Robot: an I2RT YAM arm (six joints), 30 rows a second.
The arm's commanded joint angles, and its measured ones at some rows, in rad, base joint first. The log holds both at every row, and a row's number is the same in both.
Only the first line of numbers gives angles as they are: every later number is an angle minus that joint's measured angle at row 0.
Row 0, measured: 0.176, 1.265, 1.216, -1.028, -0.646, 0.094
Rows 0 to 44, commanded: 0.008, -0.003, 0.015, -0.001, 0.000, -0.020; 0.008, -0.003, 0.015, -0.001, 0.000, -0.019; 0.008, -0.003, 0.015, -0.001, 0.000, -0.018; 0.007, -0.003, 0.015, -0.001, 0.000, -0.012; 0.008, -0.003, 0.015, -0.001, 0.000, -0.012; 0.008, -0.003, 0.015, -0.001, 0.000, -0.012; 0.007, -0.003, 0.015, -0.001, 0.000, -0.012; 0.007, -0.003, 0.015, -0.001, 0.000, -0.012; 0.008, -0.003, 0.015, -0.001, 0.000, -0.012; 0.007, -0.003, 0.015, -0.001, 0.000, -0.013; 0.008, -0.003, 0.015, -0.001, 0.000, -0.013; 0.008, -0.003, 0.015, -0.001, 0.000, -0.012; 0.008, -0.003, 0.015, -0.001, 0.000, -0.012; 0.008, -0.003, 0.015, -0.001, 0.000, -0.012; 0.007, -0.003, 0.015, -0.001, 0.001, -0.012; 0.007, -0.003, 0.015, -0.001, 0.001, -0.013; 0.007, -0.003, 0.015, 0.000, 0.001, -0.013; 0.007, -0.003, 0.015, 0.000, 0.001, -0.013; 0.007, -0.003, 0.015, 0.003, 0.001, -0.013; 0.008, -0.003, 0.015, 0.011, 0.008, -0.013; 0.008, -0.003, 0.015, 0.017, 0.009, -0.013; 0.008, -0.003, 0.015, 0.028, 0.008, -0.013; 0.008, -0.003, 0.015, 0.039, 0.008, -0.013; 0.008, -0.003, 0.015, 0.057, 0.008, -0.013; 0.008, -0.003, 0.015, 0.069, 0.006, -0.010; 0.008, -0.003, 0.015, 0.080, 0.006, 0.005; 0.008, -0.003, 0.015, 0.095, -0.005, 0.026; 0.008, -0.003, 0.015, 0.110, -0.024, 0.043; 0.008, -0.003, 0.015, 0.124, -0.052, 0.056; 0.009, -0.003, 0.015, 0.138, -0.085, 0.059; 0.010, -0.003, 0.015, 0.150, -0.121, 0.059; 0.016, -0.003, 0.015, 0.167, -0.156, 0.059; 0.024, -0.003, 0.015, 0.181, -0.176, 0.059; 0.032, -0.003, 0.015, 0.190, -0.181, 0.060; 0.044, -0.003, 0.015, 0.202, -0.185, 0.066; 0.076, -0.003, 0.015, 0.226, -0.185, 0.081; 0.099, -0.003, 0.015, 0.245, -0.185, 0.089; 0.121, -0.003, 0.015, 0.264, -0.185, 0.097; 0.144, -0.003, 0.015, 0.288, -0.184, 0.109; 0.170, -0.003, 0.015, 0.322, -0.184, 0.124; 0.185, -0.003, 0.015, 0.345, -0.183, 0.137; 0.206, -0.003, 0.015, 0.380, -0.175, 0.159; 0.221, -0.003, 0.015, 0.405, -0.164, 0.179; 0.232, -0.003, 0.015, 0.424, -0.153, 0.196; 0.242, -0.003, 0.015, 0.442, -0.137, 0.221
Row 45, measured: 0.208, 0.000, 0.000, 0.408, -0.151, 0.130
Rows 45 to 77, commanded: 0.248, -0.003, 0.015, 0.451, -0.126, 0.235; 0.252, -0.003, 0.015, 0.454, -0.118, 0.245; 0.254, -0.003, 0.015, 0.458, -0.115, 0.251; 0.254, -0.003, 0.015, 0.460, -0.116, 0.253; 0.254, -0.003, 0.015, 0.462, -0.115, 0.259; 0.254, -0.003, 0.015, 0.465, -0.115, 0.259; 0.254, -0.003, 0.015, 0.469, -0.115, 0.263; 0.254, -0.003, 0.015, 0.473, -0.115, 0.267; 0.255, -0.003, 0.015, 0.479, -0.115, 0.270; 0.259, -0.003, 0.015, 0.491, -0.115, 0.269; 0.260, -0.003, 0.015, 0.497, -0.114, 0.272; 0.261, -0.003, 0.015, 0.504, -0.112, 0.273; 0.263, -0.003, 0.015, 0.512, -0.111, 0.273; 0.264, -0.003, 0.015, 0.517, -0.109, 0.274; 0.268, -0.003, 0.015, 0.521, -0.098, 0.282; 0.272, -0.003, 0.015, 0.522, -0.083, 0.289; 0.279, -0.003, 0.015, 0.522, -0.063, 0.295; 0.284, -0.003, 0.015, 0.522, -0.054, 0.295; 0.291, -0.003, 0.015, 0.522, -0.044, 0.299; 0.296, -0.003, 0.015, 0.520, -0.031, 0.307; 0.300, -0.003, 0.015, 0.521, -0.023, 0.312; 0.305, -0.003, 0.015, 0.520, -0.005, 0.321; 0.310, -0.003, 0.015, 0.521, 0.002, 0.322; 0.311, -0.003, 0.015, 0.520, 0.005, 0.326; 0.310, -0.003, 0.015, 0.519, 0.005, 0.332; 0.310, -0.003, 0.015, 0.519, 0.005, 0.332; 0.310, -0.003, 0.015, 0.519, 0.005, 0.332; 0.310, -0.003, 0.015, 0.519, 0.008, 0.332; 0.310, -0.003, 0.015, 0.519, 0.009, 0.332; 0.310, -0.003, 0.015, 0.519, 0.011, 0.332; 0.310, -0.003, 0.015, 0.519, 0.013, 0.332; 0.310, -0.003, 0.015, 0.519, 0.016, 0.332; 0.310, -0.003, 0.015, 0.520, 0.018, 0.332
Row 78, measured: 0.300, 0.000, 0.000, 0.517, 0.022, 0.331
